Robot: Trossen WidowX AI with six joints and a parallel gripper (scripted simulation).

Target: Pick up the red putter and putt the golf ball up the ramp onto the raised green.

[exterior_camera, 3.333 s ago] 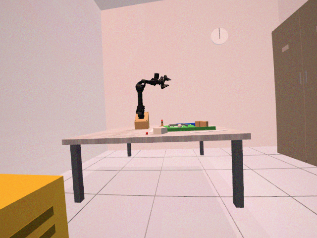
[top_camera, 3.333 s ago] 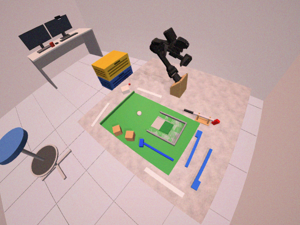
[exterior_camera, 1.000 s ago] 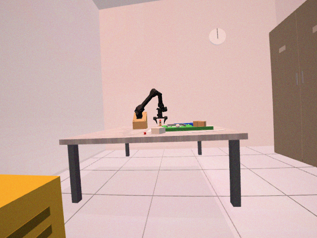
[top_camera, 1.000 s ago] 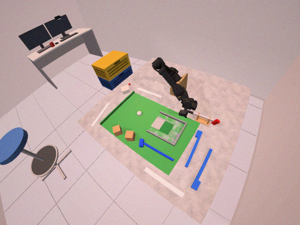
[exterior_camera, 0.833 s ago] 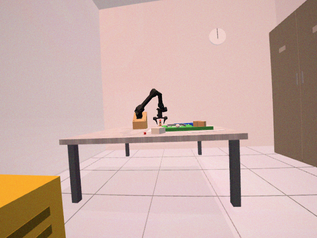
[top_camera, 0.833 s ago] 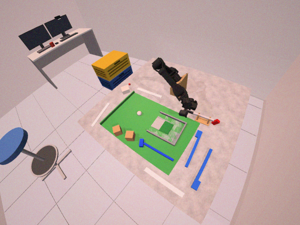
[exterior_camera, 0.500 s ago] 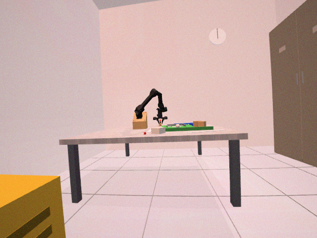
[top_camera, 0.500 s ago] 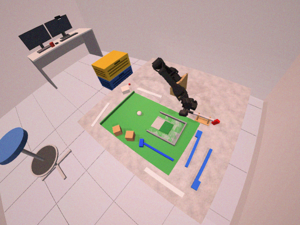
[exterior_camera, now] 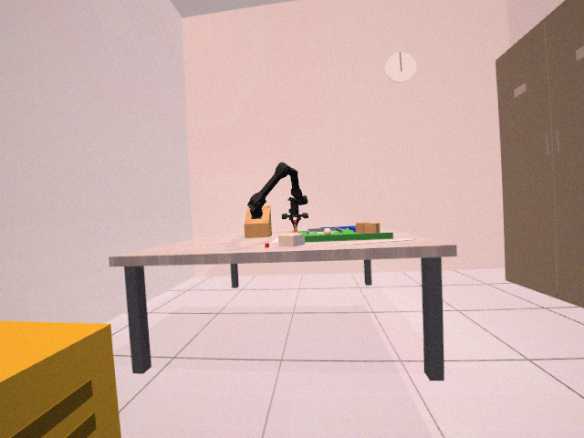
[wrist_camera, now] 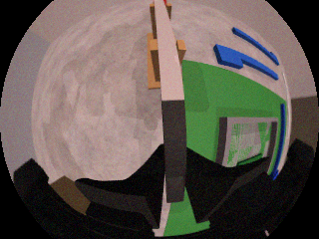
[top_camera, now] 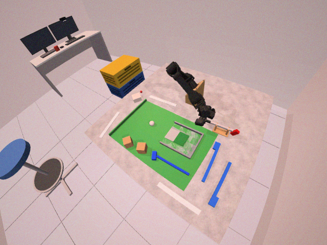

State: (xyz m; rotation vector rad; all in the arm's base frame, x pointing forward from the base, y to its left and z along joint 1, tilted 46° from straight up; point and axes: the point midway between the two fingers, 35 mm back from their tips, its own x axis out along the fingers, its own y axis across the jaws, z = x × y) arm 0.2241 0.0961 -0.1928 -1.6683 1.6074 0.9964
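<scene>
The wooden stand lies 1 cm behind my gripper tip, 13 cm to the left of it and 1 cm below it. Round my gripper tip: white golf ball: 21 cm ahead, 36 cm to the right, 1 cm below; blue putter: 41 cm ahead, 5 cm to the right, 2 cm below; green mat: 26 cm ahead, 24 cm to the right, 4 cm below.
</scene>
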